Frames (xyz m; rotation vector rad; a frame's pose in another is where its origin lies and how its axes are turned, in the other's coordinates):
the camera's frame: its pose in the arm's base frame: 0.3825 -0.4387 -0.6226 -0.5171 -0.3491 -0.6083
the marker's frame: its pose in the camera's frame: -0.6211 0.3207 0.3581 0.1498 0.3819 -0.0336
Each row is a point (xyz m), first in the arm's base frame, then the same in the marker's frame.
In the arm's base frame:
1: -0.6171 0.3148 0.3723
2: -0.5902 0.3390 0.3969
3: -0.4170 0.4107 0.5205
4: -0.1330 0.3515 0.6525
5: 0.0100 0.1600 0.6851
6: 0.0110 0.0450 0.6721
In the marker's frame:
1: -0.4141 -0.6134 1.0490
2: -0.4057 -0.5835 1.0797
3: -0.3028 -0.4458 1.2242
4: -0.0314 -0.3366 1.3509
5: 0.2026 -0.3947 1.3437
6: 0.2739 -0.4767 1.3040

